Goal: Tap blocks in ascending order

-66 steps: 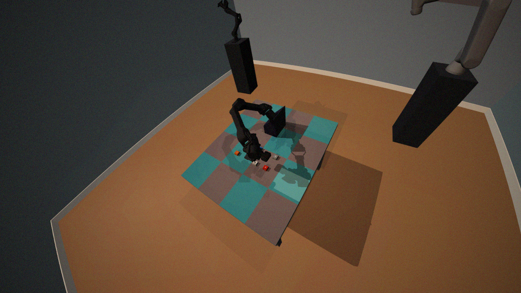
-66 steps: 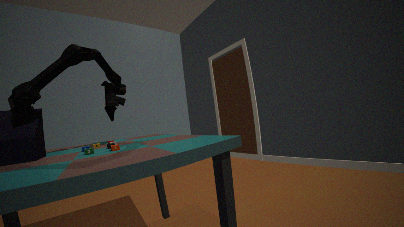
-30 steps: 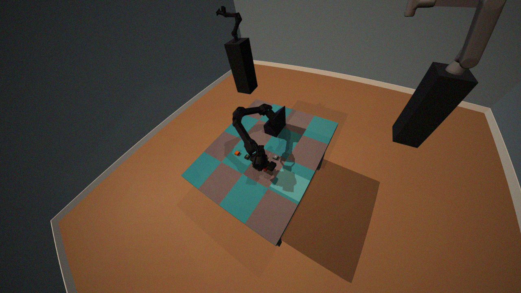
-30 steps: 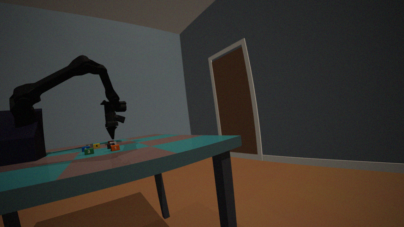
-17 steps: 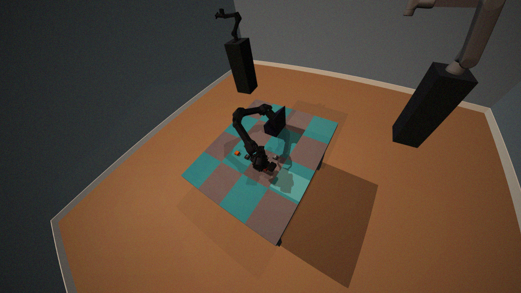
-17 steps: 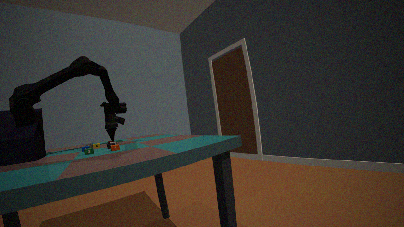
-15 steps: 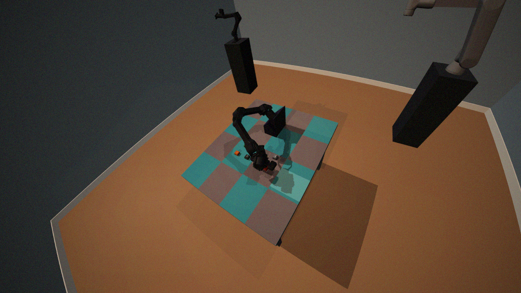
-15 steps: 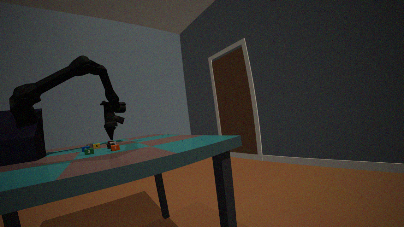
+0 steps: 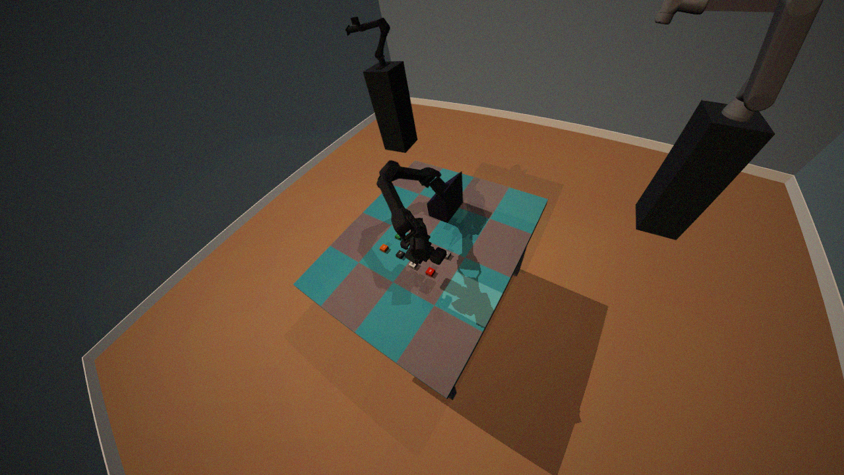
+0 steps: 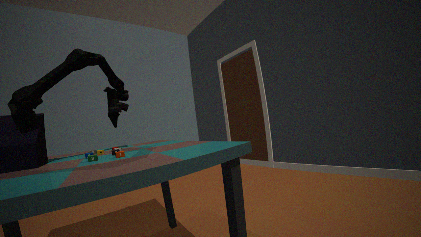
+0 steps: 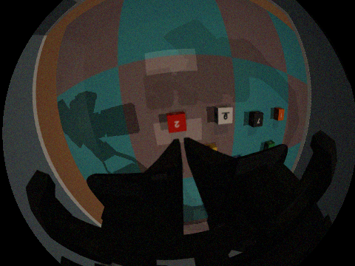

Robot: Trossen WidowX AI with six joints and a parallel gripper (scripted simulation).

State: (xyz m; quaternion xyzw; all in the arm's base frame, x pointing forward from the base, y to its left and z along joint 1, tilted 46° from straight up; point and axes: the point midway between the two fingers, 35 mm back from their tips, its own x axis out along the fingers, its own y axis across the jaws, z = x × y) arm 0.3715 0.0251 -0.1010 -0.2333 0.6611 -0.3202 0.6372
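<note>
My gripper tip is 25 cm to the left of the green block, 14 cm past it and 12 cm above it. Round my gripper tip: red block (12 cm below, 2 cm behind); then white block (12 cm below, 9 cm to the right, 2 cm behind); then yellow block (12 cm below, 10 cm behind, 5 cm to the right).
</note>
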